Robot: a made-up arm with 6 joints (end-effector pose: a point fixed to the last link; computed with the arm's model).
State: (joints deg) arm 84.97 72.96 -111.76 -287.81 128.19 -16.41
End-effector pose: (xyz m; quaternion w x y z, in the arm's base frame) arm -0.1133 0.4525 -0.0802 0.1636 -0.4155 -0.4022 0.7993
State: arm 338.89 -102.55 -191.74 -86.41 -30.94 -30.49
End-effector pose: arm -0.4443 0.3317 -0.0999 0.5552 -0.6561 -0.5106 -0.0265
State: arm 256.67 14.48 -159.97 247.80 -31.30 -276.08
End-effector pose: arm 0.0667 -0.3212 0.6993 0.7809 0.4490 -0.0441 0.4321
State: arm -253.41 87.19 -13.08 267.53 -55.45 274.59
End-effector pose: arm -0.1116 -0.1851 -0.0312 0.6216 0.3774 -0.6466 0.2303
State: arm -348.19 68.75 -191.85 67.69 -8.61 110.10
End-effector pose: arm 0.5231 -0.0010 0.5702 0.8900 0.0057 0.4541 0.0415
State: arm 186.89 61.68 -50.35 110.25 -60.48 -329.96
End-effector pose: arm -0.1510 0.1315 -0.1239 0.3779 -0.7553 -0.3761 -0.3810
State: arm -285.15 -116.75 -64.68 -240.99 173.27 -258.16
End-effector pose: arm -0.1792 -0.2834 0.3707 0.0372 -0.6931 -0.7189 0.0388
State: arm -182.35 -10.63 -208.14 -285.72 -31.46 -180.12
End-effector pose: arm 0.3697 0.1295 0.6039 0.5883 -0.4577 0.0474 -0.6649
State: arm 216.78 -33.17 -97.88 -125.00 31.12 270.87
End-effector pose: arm -0.2166 -0.1820 0.7384 0.0693 -0.3270 0.0126 0.9424
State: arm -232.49 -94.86 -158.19 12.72 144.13 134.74
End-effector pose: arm 0.2621 -0.3971 0.3444 0.6324 -0.5832 -0.0684 0.5053
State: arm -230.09 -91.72 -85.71 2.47 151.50 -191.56
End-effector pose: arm 0.0614 -0.0832 0.5000 0.1100 -0.9266 0.3018 0.1956
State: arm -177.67 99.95 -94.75 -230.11 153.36 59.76
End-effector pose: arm -0.3145 -0.1241 -0.2150 0.8058 0.2558 -0.0503 -0.5318
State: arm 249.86 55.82 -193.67 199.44 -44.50 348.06
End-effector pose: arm -0.1152 -0.4677 0.4855 0.4949 0.5089 0.4454 -0.5456
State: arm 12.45 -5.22 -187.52 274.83 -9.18 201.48
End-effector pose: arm -0.2009 0.0759 0.7954 0.8887 0.0099 -0.1412 -0.4360
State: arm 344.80 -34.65 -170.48 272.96 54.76 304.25
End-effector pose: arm -0.3695 0.0530 0.7738 0.8368 0.3271 -0.3505 0.2645
